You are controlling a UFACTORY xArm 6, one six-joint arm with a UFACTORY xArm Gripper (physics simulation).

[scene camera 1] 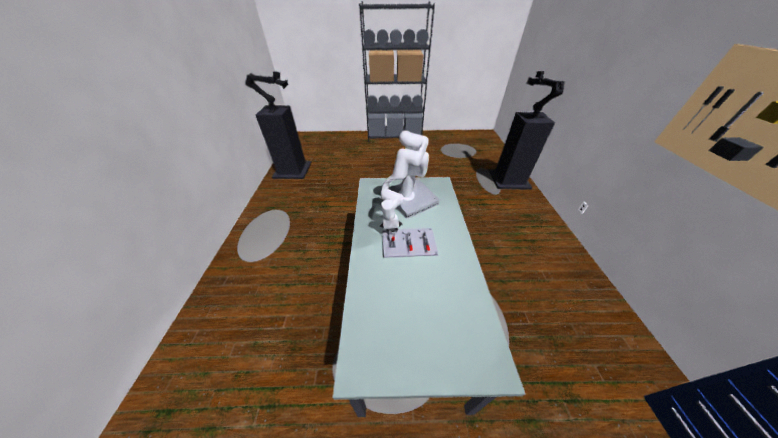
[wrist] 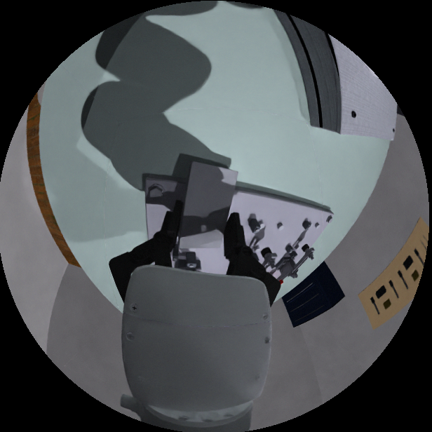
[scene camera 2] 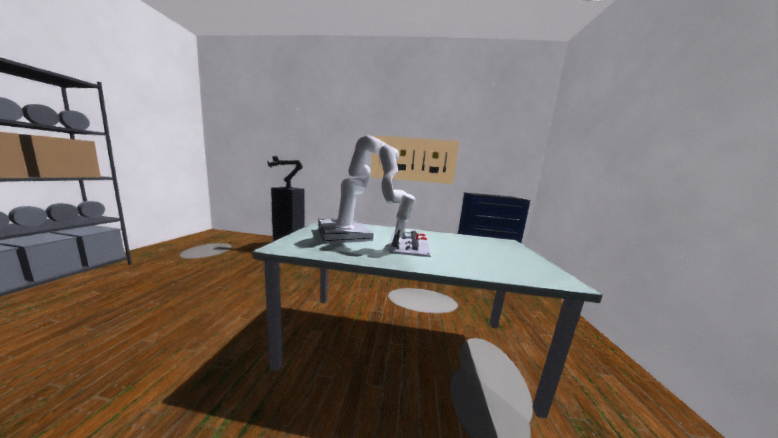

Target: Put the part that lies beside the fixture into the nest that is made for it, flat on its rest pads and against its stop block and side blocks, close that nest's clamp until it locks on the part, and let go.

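Places are measured from the arm's base along level axes (x ahead, y left, z up), in metres.
Pixels of known places: gripper, fingertip midpoint: [scene camera 1: 392, 230] [scene camera 2: 394, 244]; arm's base at its link origin: [scene camera 1: 406, 194] [scene camera 2: 344, 226].
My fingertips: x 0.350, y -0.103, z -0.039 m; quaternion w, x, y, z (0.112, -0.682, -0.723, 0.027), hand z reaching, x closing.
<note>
Ahead of a thing's pixels: the offset from my fingertips to its middle. "spot": to the spot under its first point. Level surfaces: height alone.
The part, a plain grey block [wrist: 209, 200], lies between the fingers in the wrist view. My gripper [scene camera 1: 390, 228] [scene camera 2: 398, 239] [wrist: 204, 215] is shut on it, with one black finger along each long side. The block is over the left end of the fixture plate {0.023 m down, 0.081 m ahead, 0.113 m left} [scene camera 1: 418, 239] [scene camera 2: 411, 252] [wrist: 267, 204], and its far end reaches past the plate's edge. Whether it touches the rest pads cannot be told. The left clamp {spot: 0.057 m up, 0.131 m ahead, 0.001 m left} [scene camera 1: 391, 239] [wrist: 190, 260] is partly hidden by the gripper. The middle clamp {0.013 m up, 0.110 m ahead, 0.115 m left} [scene camera 1: 409, 241] and right clamp {0.011 m up, 0.102 m ahead, 0.224 m left} [scene camera 1: 426, 241] have red handle tips.
The fixture stands on the pale green table {0.031 m down} [scene camera 1: 419, 315] [scene camera 2: 468, 263] [wrist: 240, 100]. The arm's grey base plate [scene camera 1: 420, 201] [scene camera 2: 348, 233] [wrist: 365, 95] is behind the fixture. Upright pins and clamp arms stand on the plate to the right of the gripper in the wrist view.
</note>
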